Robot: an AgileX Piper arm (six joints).
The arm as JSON. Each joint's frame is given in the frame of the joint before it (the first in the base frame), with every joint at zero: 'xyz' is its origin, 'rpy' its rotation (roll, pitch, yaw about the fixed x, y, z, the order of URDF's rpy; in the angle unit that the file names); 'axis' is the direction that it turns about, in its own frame. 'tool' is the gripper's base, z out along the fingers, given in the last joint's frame.
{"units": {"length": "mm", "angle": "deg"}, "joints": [
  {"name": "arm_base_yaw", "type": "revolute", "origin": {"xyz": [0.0, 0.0, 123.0], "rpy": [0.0, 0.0, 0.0]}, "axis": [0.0, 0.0, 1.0]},
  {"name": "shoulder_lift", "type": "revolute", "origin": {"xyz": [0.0, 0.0, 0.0], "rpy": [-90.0, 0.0, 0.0]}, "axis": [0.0, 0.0, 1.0]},
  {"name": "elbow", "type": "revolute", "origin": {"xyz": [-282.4, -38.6, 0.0], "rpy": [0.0, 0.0, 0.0]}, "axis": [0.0, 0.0, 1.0]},
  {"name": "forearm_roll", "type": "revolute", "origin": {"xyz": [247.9, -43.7, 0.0], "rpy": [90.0, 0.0, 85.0]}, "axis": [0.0, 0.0, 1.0]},
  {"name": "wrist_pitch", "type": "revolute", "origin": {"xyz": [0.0, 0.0, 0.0], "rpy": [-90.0, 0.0, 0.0]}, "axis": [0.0, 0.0, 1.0]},
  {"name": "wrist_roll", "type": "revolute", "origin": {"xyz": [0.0, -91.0, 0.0], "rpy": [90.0, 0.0, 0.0]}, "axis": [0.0, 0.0, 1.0]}
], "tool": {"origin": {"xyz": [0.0, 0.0, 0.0], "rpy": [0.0, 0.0, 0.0]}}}
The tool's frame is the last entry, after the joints.
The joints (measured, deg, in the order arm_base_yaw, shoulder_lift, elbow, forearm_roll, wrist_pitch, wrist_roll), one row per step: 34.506, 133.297, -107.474, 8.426, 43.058, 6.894; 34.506, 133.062, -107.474, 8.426, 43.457, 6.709; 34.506, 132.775, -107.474, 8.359, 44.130, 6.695; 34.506, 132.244, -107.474, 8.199, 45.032, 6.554; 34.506, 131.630, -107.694, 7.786, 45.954, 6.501; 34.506, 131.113, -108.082, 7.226, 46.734, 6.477; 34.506, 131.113, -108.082, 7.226, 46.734, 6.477; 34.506, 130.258, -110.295, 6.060, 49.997, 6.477; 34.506, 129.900, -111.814, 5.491, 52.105, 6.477; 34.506, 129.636, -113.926, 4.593, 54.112, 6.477; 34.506, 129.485, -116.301, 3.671, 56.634, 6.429; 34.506, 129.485, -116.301, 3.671, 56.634, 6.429
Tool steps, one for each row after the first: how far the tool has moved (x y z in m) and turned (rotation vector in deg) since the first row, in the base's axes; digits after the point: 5 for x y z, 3 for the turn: -0.00061, -0.00034, 0.00179, -0.130, 0.082, 0.220; -0.00156, -0.00094, 0.00385, -0.372, 0.373, 0.348; -0.00288, -0.00189, 0.00787, -0.707, 0.565, 0.651; -0.00370, -0.00284, 0.01364, -1.055, 0.417, 0.953; -0.00391, -0.00362, 0.01946, -1.403, 0.018, 1.244; -0.00391, -0.00362, 0.01946, -1.403, 0.018, 1.244; -0.00375, -0.00469, 0.03560, -2.339, -0.410, 1.932; -0.00368, -0.00524, 0.04485, -2.877, -0.510, 2.275; -0.00242, -0.00555, 0.05634, -3.371, -1.297, 2.615; -0.00156, -0.00621, 0.06788, -4.113, -1.811, 2.982; -0.00156, -0.00621, 0.06788, -4.113, -1.811, 2.982
